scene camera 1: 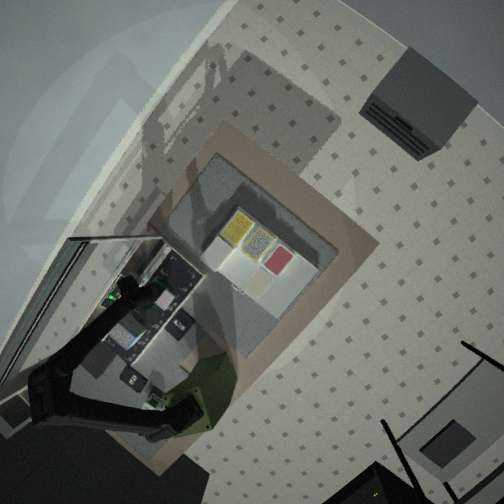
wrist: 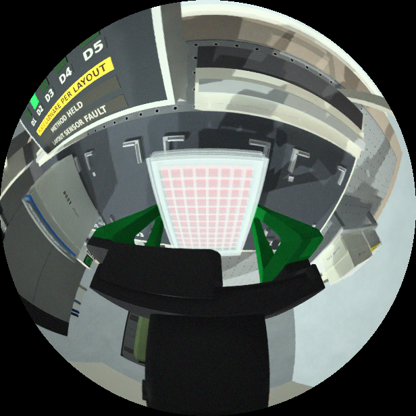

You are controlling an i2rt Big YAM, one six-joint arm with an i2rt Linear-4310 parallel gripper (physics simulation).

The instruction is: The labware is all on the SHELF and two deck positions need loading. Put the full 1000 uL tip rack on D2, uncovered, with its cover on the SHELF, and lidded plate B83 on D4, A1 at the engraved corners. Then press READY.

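My gripper (scene camera 1: 157, 298) (wrist: 207, 207) is shut on a lidded plate (scene camera 1: 165, 299) (wrist: 207, 200) with pink wells, its green fingers at the long sides. The plate looks level over the dark deck (scene camera 1: 176, 270) (wrist: 125, 175), with angled corner brackets beyond it; its height and label cannot be told. A tip rack (scene camera 1: 121, 334) (wrist: 62, 207) with a blue edge, marked 1000 in the wrist view, sits at the deck's other end; its speckled top shows in the scene view. The white shelf (scene camera 1: 300, 285) bears yellow-framed racks, a red plate and a beige one. The tip rack's cover cannot be told.
A status screen (wrist: 95, 82) shows D2 lit green, "METHOD HELD" and "LAYOUT SENSOR FAULT". A pale ledge (wrist: 275, 107) lies beyond the deck. Two dark marked blocks (scene camera 1: 179, 324) (scene camera 1: 133, 379) stand in front of the deck. A green angular body (scene camera 1: 217, 380) is beside the arm base.
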